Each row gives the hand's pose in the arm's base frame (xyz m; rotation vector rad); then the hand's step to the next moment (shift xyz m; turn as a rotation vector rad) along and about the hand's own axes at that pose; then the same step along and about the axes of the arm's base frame.
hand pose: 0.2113 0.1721 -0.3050 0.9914 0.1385 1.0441
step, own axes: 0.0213 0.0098 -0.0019 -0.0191 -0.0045 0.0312
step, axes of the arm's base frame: 0.0039 0.0190 0.0134 0.0092 -0.0347 0.0083
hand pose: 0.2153 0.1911 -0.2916 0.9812 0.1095 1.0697
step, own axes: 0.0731 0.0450 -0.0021 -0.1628 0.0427 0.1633
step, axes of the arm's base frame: 0.0059 0.0633 0.0577 -0.0296 -0.2224 0.0683
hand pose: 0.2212 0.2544 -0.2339 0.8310 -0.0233 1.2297
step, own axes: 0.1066 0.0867 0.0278 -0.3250 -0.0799 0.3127
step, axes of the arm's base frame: -0.0212 0.0788 0.1140 0.0731 -0.4507 0.0367
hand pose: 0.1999 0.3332 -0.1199 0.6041 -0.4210 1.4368
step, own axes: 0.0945 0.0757 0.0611 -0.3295 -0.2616 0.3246
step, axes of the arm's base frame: -0.0600 0.0388 0.1153 0.2537 -0.4665 0.0193
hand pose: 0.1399 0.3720 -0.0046 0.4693 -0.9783 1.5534
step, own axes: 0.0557 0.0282 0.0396 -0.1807 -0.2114 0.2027
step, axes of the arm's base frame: -0.0487 0.0034 0.0555 0.1979 -0.2777 0.0466
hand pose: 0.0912 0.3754 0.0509 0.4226 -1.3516 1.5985
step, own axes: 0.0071 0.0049 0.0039 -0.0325 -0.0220 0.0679
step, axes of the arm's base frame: -0.0086 0.0000 0.0039 0.0127 -0.0768 0.0096
